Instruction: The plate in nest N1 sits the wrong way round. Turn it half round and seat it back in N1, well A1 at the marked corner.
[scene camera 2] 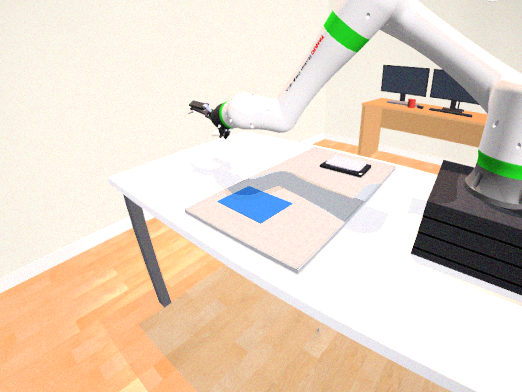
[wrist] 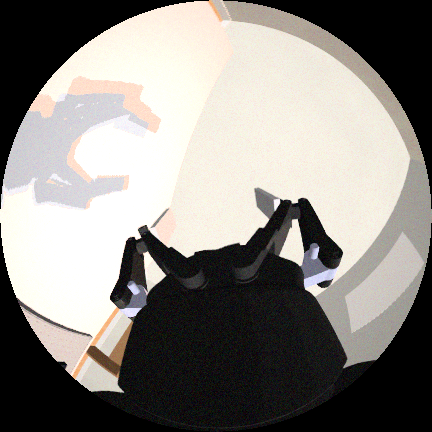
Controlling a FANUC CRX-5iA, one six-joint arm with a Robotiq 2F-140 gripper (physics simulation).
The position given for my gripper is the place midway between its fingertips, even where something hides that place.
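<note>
My gripper, visible (wrist: 213, 206). Flat blue rectangle (scene camera 2: 253, 203), visible too.
</note>
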